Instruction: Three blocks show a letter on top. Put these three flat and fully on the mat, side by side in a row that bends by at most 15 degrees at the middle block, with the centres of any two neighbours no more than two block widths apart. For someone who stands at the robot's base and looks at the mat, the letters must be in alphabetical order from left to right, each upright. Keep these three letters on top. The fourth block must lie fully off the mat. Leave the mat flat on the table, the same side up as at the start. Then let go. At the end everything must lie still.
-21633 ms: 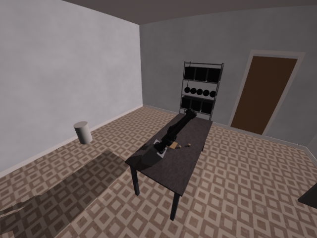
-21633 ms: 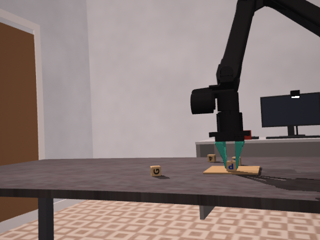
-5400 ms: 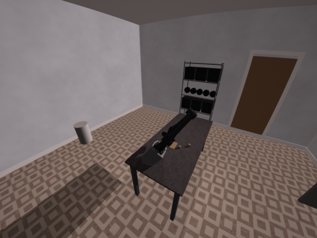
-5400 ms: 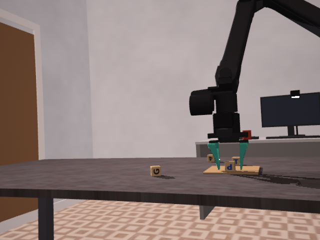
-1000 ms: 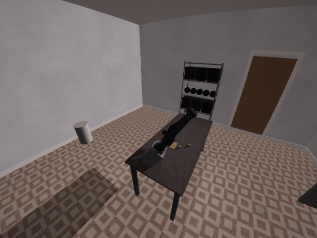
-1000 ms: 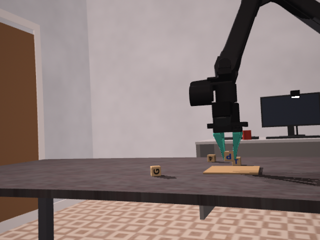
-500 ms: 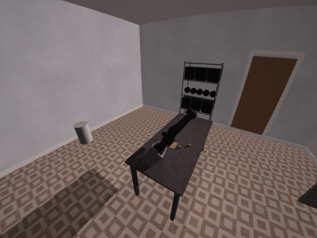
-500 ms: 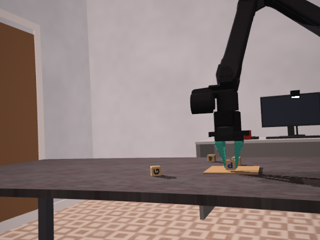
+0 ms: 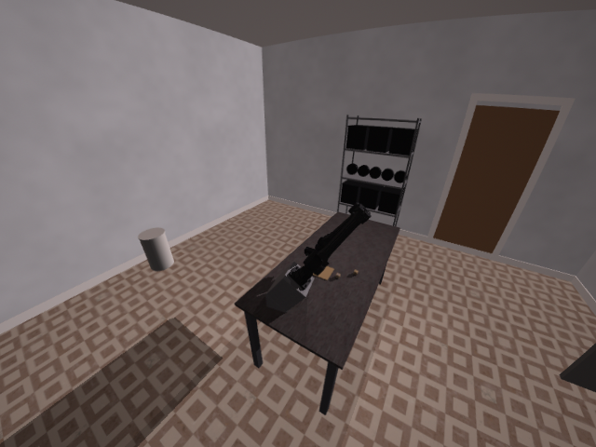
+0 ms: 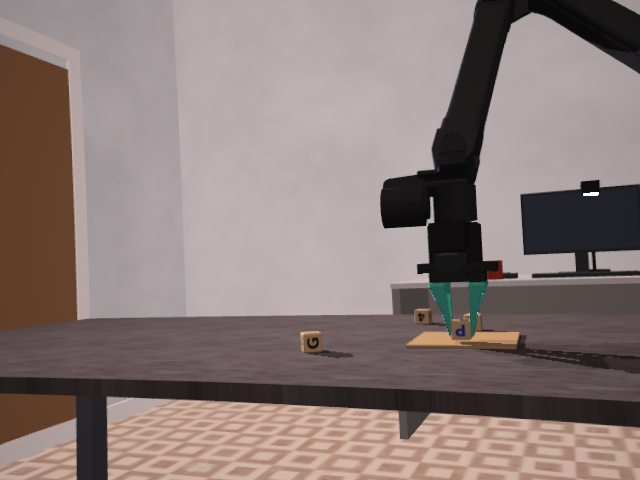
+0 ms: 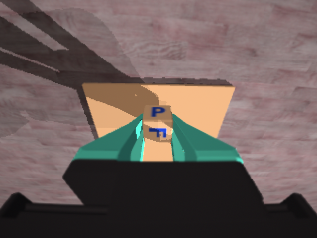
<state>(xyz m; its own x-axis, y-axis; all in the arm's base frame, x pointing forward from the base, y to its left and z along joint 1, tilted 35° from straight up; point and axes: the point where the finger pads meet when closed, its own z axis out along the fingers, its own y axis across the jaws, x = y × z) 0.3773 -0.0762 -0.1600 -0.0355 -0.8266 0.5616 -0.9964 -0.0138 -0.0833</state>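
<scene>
Right now the mat is 4 cm to the right of my hand and 2 cm below it. Also, from my hand: block (1 cm behind, 16 cm to the right, 1 cm below).
</scene>
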